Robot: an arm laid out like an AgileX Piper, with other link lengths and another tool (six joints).
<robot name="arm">
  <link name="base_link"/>
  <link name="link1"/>
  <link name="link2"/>
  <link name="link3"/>
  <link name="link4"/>
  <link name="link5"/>
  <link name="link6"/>
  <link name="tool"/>
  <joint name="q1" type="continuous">
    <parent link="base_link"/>
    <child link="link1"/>
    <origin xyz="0 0 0.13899"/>
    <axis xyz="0 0 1"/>
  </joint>
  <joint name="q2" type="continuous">
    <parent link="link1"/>
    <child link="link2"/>
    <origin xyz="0 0 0" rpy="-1.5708 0 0"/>
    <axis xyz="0 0 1"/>
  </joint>
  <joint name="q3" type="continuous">
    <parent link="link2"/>
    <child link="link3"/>
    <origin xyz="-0.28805 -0.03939 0" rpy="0 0 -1.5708"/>
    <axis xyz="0 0 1"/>
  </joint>
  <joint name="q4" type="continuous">
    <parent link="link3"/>
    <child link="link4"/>
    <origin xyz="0.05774 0.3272 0" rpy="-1.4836 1.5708 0"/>
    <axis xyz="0 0 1"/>
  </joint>
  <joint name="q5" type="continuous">
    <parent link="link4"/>
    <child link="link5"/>
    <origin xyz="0 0 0" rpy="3.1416 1.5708 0"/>
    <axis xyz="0 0 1"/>
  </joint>
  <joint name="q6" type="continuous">
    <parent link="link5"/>
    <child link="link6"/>
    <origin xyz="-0.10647 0 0" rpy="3.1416 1.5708 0"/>
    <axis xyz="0 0 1"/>
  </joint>
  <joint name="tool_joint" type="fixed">
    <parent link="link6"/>
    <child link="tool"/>
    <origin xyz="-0.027 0.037 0.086" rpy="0 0.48 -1.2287"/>
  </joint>
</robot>
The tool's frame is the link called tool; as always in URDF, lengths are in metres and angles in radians. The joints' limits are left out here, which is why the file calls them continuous.
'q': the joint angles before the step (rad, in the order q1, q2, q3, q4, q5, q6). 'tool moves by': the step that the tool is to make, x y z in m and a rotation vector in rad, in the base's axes. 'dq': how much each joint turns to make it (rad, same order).
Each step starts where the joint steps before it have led.
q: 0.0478, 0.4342, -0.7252, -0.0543, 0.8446, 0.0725
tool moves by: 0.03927, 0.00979, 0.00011, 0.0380, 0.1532, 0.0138
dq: -0.0001, 0.2441, -0.1348, 0.0473, 0.0420, 0.0000
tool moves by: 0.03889, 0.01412, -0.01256, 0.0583, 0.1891, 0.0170
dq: 0.0001, 0.2460, -0.1379, 0.0693, 0.0780, 0.0000
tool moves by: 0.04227, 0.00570, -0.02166, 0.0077, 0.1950, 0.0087
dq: 0.0000, 0.2577, -0.1582, 0.0179, 0.0951, 0.0000
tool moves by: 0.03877, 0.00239, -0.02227, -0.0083, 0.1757, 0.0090
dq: 0.0000, 0.2401, -0.1758, 0.0004, 0.1120, 0.0000
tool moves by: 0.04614, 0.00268, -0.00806, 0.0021, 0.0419, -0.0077
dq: 0.0000, 0.1851, -0.1779, 0.0000, 0.0339, 0.0112
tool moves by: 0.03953, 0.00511, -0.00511, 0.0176, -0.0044, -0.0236
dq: 0.0018, 0.1343, -0.1438, 0.0077, 0.0021, 0.0274
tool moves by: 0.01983, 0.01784, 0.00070, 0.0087, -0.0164, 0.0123
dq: 0.0341, 0.0694, -0.0888, -0.0009, 0.0006, 0.0235
